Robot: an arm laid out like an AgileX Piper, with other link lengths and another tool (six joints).
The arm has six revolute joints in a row. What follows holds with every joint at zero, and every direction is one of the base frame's. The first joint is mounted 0.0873 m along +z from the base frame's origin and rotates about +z. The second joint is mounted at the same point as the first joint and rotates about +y. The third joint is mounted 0.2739 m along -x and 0.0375 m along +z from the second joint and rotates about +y. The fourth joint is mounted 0.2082 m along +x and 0.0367 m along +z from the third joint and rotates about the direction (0.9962, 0, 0.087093). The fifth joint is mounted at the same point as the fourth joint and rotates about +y. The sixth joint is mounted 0.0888 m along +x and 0.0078 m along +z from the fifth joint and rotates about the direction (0.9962, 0, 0.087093). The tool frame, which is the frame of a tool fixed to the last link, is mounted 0.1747 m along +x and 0.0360 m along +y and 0.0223 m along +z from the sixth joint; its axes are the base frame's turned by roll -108.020, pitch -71.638 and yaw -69.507 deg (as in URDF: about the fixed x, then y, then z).
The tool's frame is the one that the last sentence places.
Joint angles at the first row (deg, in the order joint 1, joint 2, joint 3, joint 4, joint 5, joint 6):
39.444, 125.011, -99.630, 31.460, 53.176, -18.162
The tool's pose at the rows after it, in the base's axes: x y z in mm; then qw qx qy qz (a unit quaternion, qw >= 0):
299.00 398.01 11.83 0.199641 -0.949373 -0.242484 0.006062
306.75 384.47 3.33 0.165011 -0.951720 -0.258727 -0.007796
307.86 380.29 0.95 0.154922 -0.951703 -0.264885 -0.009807
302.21 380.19 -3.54 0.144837 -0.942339 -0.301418 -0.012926
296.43 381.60 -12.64 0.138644 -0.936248 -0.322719 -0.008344
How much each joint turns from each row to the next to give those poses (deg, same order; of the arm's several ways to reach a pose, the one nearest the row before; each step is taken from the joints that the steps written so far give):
0.000, 0.000, 0.001, -7.716, -2.058, 1.651
-0.001, 0.001, -0.002, -4.831, -0.101, 0.265
0.001, -0.001, 0.001, -1.271, 0.217, -0.129
0.503, 0.376, -0.001, -0.276, 0.103, -3.900
0.550, 1.079, 0.001, 0.102, -0.127, -2.281

